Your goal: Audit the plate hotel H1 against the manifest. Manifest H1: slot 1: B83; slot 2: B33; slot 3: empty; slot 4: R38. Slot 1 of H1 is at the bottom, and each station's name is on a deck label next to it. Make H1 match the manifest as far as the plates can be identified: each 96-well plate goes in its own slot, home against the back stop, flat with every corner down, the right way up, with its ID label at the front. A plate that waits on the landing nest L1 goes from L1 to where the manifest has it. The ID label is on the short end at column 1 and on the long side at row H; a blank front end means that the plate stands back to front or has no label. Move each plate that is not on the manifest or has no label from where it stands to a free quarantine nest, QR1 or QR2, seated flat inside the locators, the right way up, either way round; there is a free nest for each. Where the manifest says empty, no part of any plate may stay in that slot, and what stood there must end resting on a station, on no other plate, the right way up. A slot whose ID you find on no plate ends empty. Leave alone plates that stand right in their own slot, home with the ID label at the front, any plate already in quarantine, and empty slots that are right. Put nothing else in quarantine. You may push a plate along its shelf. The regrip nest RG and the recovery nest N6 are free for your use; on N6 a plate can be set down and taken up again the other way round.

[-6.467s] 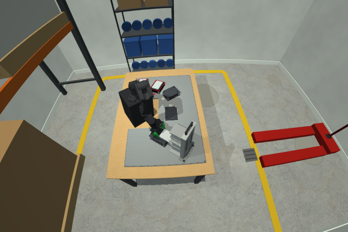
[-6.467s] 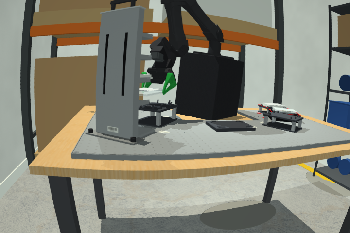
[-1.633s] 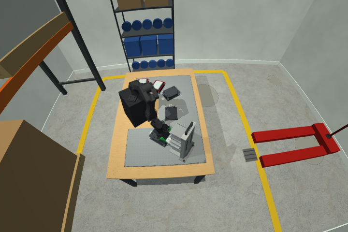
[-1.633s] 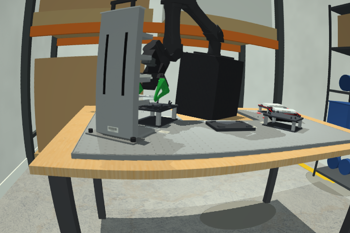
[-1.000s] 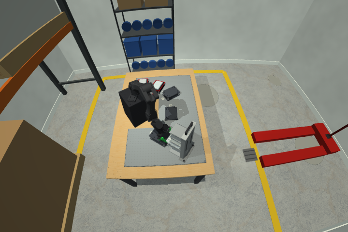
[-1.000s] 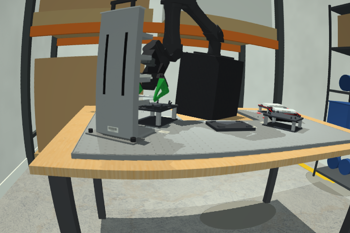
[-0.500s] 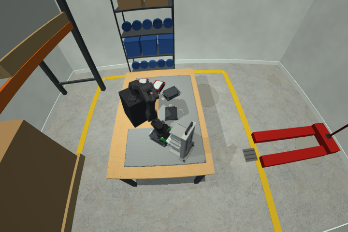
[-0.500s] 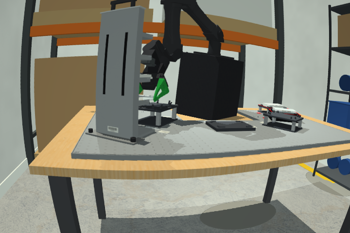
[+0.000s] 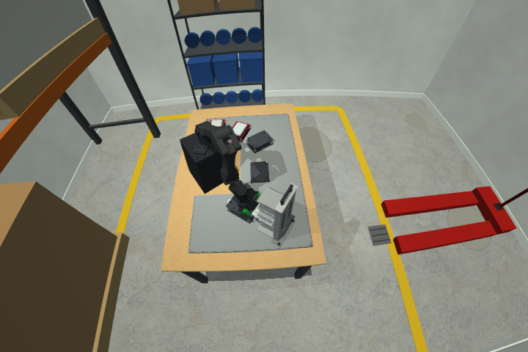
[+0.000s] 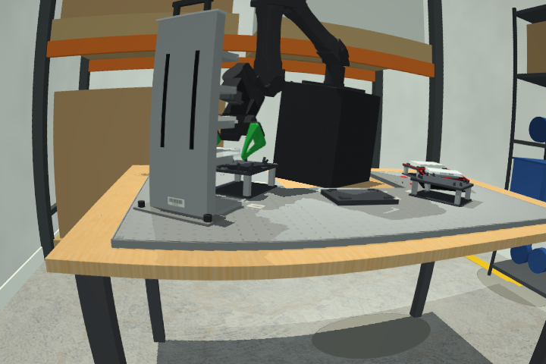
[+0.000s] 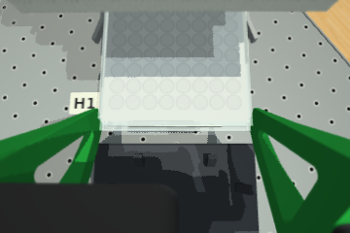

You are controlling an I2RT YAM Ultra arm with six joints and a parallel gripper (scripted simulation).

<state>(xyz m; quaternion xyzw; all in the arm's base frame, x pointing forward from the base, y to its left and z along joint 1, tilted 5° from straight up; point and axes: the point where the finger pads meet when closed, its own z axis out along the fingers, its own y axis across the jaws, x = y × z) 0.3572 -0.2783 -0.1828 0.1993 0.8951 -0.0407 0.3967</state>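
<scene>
Now: hand 80 mm past the dark regrip nest, 40 mm to the right of it and 40 mm above it. From my hand the other things lie so: RG label: 180 mm behind, 80 mm to the left, 100 mm below; then grey plate hotel H1: 150 mm ahead, 60 mm to the right, 90 mm above; then H1 deck label: 70 mm ahead, 80 mm to the left, 100 mm below.
</scene>
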